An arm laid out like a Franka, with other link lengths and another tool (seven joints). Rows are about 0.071 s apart.
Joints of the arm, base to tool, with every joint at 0 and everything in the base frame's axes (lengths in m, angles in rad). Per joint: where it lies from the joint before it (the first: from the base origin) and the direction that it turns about. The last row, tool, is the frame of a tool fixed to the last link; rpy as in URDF.
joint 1: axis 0 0 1 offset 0 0 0.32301
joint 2: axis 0 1 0 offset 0 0 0
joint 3: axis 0 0 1 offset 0 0 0.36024
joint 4: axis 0 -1 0 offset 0.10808 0 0
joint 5: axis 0 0 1 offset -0.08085 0 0.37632
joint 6: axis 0 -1 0 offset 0 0 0
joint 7: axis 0 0 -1 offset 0.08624 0 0
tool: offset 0.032 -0.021 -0.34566 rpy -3.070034 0 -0.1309
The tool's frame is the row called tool.
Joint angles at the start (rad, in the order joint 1, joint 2, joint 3, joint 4, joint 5, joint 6, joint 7):
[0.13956 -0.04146 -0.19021 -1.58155 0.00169 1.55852 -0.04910]
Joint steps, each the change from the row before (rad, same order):
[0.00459 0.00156 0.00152 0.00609 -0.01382 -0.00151 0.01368]
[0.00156 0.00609 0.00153 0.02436 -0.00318 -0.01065 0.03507]
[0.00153 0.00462 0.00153 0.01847 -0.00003 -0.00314 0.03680]
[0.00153 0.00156 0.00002 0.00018 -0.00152 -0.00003 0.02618]
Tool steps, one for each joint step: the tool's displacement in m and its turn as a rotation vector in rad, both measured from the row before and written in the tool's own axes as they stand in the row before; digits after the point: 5 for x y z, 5 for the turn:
[0.00121 0.00133 -0.00231 -0.01373 0.00482 0.00746]
[0.00257 -0.00038 -0.00730 -0.00339 0.01048 0.03164]
[0.00324 -0.00152 -0.00596 0.00079 0.01323 0.03309]
[-0.00029 0.00048 0.00076 -0.00197 0.00073 0.02466]

